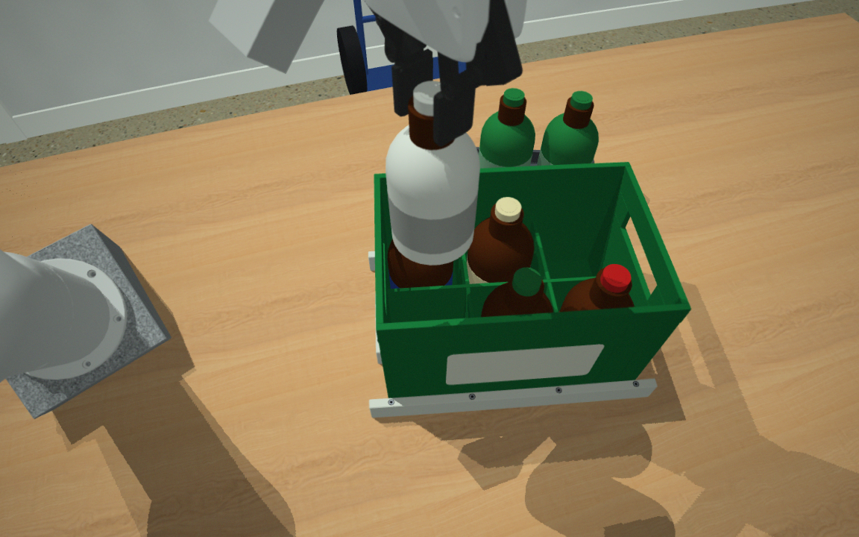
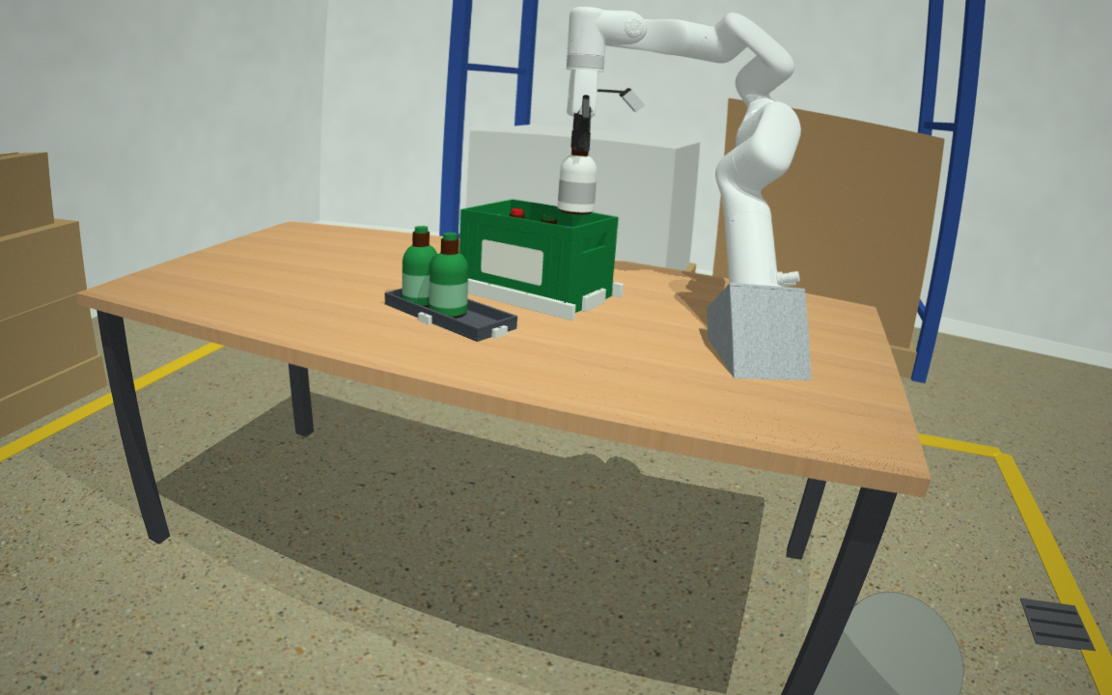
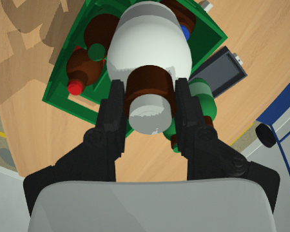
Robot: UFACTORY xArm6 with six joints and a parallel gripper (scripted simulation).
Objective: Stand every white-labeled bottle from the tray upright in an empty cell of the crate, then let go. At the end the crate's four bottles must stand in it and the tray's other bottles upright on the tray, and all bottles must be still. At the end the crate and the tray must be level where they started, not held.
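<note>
Now: the white-labeled bottle 7 cm below my hand. Round my hand: green bottle (15 cm ahead, 23 cm to the left, 25 cm below); then green crate (8 cm ahead, 25 cm below); then brown bottle (5 cm to the left, 25 cm below).
</note>
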